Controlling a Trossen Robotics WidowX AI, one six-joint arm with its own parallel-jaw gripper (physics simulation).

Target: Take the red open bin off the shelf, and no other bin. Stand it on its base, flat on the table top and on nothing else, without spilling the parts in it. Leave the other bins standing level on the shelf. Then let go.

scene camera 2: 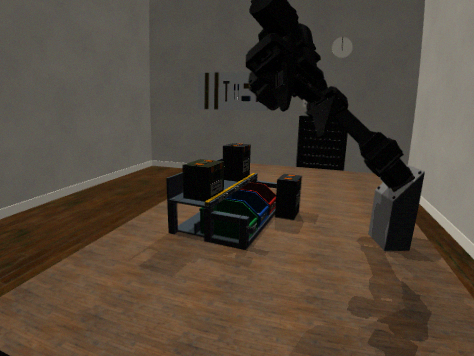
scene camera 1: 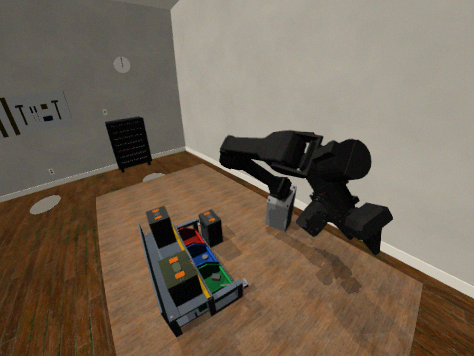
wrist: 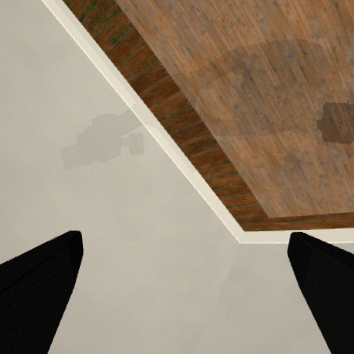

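The red bin stands on the shelf, at the end of the row beside the blue bin. The green bin is at the row's other end. Grey parts show in the blue and green bins; the red bin's contents are too dark to tell. My gripper is open and empty. In scene camera 1 it is up at the right, well away from the shelf. The wrist view shows its fingers wide apart, with wall and table beyond; no bin shows there.
Two dark boxes with orange marks, one and a wider one, stand on the shelf's upper deck behind the yellow rail. A third dark box stands on the table near the red bin.
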